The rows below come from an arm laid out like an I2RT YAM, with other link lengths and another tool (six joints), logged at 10 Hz.
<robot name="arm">
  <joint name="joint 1" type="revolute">
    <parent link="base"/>
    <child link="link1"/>
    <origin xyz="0 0 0.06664"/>
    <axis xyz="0 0 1"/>
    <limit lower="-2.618" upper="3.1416"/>
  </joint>
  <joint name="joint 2" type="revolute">
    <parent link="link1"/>
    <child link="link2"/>
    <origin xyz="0.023 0.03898 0.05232" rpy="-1.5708 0 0"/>
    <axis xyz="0 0 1"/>
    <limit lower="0" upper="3.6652"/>
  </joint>
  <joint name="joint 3" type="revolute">
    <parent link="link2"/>
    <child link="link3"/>
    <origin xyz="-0.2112 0 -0.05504" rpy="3.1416 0 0"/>
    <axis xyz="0 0 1"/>
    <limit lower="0" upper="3.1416"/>
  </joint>
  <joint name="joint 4" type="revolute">
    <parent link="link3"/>
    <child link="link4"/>
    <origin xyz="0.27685 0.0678 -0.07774"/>
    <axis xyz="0 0 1"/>
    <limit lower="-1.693" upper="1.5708"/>
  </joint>
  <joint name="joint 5" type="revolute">
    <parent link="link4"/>
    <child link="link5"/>
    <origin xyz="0.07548 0.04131 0.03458" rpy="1.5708 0 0"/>
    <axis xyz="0 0 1"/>
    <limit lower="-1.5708" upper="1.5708"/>
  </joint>
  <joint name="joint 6" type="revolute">
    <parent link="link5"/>
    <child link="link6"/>
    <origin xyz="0.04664 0 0.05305" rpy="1.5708 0 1.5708"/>
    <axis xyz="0 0 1"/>
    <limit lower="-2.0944" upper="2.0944"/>
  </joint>
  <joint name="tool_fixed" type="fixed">
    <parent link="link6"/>
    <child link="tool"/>
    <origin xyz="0.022 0.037 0.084" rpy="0 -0.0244 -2.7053"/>
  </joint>
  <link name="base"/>
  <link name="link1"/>
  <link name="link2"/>
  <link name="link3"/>
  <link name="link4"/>
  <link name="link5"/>
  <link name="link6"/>
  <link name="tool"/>
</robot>
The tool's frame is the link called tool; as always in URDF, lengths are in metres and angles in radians.
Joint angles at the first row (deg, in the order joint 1, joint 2, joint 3, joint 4, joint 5, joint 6):
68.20, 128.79, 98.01, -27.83, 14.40, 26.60
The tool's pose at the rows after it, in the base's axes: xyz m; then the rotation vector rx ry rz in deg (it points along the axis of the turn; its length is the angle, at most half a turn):
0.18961 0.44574 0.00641 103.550 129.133 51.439
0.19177 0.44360 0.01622 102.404 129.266 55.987
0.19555 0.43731 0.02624 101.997 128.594 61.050
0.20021 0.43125 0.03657 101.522 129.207 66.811
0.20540 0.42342 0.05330 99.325 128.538 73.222
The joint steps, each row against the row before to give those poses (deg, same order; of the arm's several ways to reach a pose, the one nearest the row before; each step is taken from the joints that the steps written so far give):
-0.08, -2.36, -2.54, 1.79, 0.37, -0.82
-0.35, -3.90, -4.38, 3.79, -0.52, -1.35
-0.81, -4.83, -5.67, 4.49, -0.70, -1.02
-1.35, -4.98, -5.71, 4.82, -2.55, -1.41
-1.13, -5.77, -5.58, 4.42, -1.25, -2.06

